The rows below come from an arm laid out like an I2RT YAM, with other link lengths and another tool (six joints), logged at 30 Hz.
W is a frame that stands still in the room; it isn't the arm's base.
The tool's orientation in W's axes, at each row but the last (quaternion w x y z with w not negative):
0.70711, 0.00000, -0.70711, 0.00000
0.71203, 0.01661, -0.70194, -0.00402
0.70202, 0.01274, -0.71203, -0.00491
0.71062, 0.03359, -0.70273, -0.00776
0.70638, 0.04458, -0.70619, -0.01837
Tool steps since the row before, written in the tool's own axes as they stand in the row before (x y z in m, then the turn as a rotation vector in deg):
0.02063, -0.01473, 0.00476, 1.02, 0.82, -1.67
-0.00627, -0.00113, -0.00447, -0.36, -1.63, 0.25
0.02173, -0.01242, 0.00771, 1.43, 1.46, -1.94
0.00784, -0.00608, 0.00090, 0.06, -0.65, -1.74
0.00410, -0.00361, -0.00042, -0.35, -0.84, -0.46
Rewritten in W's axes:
-0.00476, -0.01473, 0.02063, 1.67, 0.82, 1.02
0.00440, -0.00087, -0.00636, -0.23, -1.62, -0.40
-0.00787, -0.01304, 0.02130, 1.90, 1.44, 1.49
-0.00058, -0.00656, 0.00748, 1.76, -0.59, 0.00
0.00056, -0.00394, 0.00376, 0.49, -0.79, -0.42

